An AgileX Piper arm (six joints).
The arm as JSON. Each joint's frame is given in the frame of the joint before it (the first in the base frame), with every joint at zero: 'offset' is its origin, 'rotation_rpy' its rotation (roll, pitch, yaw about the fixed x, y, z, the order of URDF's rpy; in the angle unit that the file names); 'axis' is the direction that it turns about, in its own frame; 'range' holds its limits. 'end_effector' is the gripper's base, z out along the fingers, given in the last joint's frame.
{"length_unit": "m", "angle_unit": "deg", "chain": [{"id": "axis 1", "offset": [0.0, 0.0, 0.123], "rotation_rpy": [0.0, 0.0, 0.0], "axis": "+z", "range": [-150.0, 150.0]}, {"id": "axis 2", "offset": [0.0, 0.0, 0.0], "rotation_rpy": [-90.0, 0.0, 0.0], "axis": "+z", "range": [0.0, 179.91]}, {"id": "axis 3", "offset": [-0.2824, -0.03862, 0.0], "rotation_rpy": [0.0, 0.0, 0.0], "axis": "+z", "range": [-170.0, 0.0]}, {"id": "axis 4", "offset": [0.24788, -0.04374, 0.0], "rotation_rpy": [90.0, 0.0, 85.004], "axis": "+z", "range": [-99.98, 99.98]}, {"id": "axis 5", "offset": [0.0, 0.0, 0.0], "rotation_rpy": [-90.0, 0.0, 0.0], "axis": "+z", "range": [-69.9, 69.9]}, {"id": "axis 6", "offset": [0.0, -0.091, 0.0], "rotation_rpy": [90.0, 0.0, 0.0], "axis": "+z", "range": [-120.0, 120.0]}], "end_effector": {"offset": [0.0, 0.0, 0.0], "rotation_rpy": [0.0, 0.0, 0.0]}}
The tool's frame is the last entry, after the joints.
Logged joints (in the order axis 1, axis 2, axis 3, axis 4, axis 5, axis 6), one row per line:
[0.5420 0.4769 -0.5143 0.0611 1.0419 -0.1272]
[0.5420 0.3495 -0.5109 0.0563 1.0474 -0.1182]
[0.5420 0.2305 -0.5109 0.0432 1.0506 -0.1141]
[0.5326 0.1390 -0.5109 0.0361 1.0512 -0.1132]
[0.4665 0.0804 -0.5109 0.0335 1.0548 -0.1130]
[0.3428 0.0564 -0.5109 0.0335 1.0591 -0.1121]
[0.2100 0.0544 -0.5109 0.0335 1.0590 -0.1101]
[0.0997 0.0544 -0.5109 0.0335 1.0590 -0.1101]
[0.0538 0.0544 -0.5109 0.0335 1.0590 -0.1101]
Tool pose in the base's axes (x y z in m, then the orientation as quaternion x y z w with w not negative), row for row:
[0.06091 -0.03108 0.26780 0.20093 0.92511 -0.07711 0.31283]
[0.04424 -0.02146 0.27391 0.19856 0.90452 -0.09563 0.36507]
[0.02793 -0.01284 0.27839 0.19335 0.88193 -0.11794 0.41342]
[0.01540 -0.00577 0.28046 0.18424 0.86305 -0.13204 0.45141]
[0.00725 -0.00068 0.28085 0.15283 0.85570 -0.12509 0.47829]
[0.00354 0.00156 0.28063 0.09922 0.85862 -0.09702 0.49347]
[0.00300 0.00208 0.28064 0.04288 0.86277 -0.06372 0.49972]
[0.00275 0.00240 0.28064 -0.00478 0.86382 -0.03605 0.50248]
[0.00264 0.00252 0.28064 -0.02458 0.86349 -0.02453 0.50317]
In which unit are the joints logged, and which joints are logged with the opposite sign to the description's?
The joints are logged in radians. Opposite sign: axis 1.
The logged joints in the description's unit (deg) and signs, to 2 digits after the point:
[-31.05 27.32 -29.47 3.50 59.70 -7.29]
[-31.05 20.02 -29.27 3.23 60.01 -6.77]
[-31.05 13.21 -29.27 2.48 60.19 -6.54]
[-30.52 7.96 -29.27 2.07 60.23 -6.49]
[-26.73 4.61 -29.27 1.92 60.44 -6.47]
[-19.64 3.23 -29.27 1.92 60.68 -6.42]
[-12.03 3.12 -29.27 1.92 60.68 -6.31]
[-5.71 3.12 -29.27 1.92 60.68 -6.31]
[-3.08 3.12 -29.27 1.92 60.68 -6.31]

